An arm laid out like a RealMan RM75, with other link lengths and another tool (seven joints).
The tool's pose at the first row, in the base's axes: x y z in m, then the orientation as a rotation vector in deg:
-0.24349 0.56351 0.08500 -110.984 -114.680 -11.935
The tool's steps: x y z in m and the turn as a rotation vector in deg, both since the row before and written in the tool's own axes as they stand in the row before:
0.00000 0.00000 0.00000 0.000 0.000 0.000
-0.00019 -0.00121 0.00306 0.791 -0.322 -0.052
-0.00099 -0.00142 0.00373 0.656 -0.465 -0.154
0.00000 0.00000 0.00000 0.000 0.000 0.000
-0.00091 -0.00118 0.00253 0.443 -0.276 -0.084
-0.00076 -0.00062 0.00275 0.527 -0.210 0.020
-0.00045 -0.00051 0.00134 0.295 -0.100 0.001
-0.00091 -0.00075 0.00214 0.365 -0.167 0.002
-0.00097 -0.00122 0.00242 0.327 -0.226 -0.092
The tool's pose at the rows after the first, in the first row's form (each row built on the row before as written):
-0.24349 0.56351 0.08500 -110.984 -114.680 -11.935
-0.24513 0.56431 0.08225 -110.605 -114.719 -10.828
-0.24711 0.56454 0.07865 -110.272 -114.984 -9.756
-0.24711 0.56454 0.07865 -110.272 -114.984 -9.756
-0.24869 0.56443 0.07618 -110.046 -115.115 -9.062
-0.24977 0.56455 0.07347 -109.839 -115.074 -8.317
-0.25051 0.56451 0.07216 -109.705 -115.049 -7.920
-0.25164 0.56427 0.07001 -109.558 -115.044 -7.389
-0.25330 0.56401 0.06767 -109.366 -115.179 -6.866

